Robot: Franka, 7 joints.
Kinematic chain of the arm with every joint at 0, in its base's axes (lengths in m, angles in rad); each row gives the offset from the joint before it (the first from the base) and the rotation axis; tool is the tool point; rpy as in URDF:
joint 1: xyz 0 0 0.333 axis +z
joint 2: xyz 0 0 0 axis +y
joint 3: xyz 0 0 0.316 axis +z
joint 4: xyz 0.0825 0 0 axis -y
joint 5: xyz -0.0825 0 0.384 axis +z
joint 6: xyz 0 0 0 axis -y
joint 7: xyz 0.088 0 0 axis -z
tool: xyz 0 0 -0.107 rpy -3.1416 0 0
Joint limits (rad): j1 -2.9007..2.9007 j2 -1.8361..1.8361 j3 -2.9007..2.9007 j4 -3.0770..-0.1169 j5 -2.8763..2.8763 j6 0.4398..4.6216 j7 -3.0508..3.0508
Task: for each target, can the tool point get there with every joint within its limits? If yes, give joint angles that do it. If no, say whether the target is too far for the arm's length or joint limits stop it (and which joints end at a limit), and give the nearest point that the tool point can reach.
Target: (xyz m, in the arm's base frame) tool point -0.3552 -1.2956 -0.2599
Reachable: no: too far | nearest point -0.2075 -0.7569 -0.0134 | short by 0.611 m
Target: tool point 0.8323 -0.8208 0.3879
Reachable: no: too far | nearest point 0.6102 -0.6017 0.3732 | short by 0.312 m
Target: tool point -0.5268 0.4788 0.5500
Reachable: yes | joints -0.1306 -0.4792 2.4404 -1.4180 1.9097 2.7654 -1.4425
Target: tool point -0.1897 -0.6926 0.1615
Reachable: yes | joints -1.3086 1.5498 -1.4363 -0.9738 1.5410 1.1320 -2.0797
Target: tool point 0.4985 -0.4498 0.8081
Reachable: yes | joints -0.7885 0.8269 -0.2395 -0.3795 -0.5753 3.3788 -1.4915
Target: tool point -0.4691 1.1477 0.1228
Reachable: no: too far | nearest point -0.3200 0.7829 0.1896 | short by 0.400 m
